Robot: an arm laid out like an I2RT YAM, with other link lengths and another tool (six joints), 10 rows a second.
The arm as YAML. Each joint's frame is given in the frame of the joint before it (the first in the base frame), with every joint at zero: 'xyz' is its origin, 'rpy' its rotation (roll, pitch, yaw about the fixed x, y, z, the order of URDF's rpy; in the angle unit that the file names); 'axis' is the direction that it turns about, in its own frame. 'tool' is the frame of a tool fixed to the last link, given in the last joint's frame.
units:
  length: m
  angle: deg
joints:
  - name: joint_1
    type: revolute
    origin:
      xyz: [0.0, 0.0, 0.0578]
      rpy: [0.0, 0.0, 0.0]
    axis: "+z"
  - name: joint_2
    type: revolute
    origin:
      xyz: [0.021, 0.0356, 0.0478]
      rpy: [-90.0, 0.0, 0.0]
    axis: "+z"
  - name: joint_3
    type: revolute
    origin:
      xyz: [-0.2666, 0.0, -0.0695]
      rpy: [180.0, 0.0, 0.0]
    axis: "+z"
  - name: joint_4
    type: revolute
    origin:
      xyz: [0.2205, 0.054, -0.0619]
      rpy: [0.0, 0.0, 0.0]
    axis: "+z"
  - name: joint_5
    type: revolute
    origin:
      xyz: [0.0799, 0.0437, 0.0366]
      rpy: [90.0, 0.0, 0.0]
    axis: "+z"
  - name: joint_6
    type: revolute
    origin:
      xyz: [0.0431, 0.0, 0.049]
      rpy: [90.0, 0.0, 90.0]
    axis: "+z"
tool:
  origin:
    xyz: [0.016, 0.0, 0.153]
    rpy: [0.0, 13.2, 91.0]
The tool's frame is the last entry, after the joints.
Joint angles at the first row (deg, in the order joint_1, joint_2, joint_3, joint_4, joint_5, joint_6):
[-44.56, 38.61, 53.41, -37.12, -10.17, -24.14]
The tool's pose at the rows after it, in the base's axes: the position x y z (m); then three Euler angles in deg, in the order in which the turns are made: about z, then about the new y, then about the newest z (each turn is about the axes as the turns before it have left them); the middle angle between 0 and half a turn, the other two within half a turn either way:
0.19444 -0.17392 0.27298 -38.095 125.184 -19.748
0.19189 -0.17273 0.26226 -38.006 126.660 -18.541
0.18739 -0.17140 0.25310 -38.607 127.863 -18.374
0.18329 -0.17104 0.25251 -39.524 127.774 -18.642
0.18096 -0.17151 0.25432 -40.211 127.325 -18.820
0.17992 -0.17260 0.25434 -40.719 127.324 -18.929
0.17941 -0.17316 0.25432 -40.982 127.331 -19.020
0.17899 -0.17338 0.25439 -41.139 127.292 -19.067
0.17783 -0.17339 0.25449 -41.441 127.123 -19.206
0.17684 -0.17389 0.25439 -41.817 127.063 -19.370
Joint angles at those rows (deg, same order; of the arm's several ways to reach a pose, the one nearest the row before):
[-44.36, 37.47, 53.34, -38.92, -10.19, -22.72]
[-44.36, 36.99, 52.14, -39.59, -9.96, -21.72]
[-44.36, 36.14, 51.07, -40.54, -9.32, -21.41]
[-44.33, 35.27, 50.85, -41.06, -8.53, -21.25]
[-44.34, 34.74, 50.85, -41.10, -7.97, -21.10]
[-44.34, 34.72, 50.85, -41.10, -7.53, -20.99]
[-44.34, 34.72, 50.85, -41.10, -7.31, -20.97]
[-44.34, 34.65, 50.83, -41.10, -7.18, -20.95]
[-44.33, 34.33, 50.68, -41.10, -6.93, -20.95]
[-44.33, 34.17, 50.59, -41.10, -6.63, -20.95]

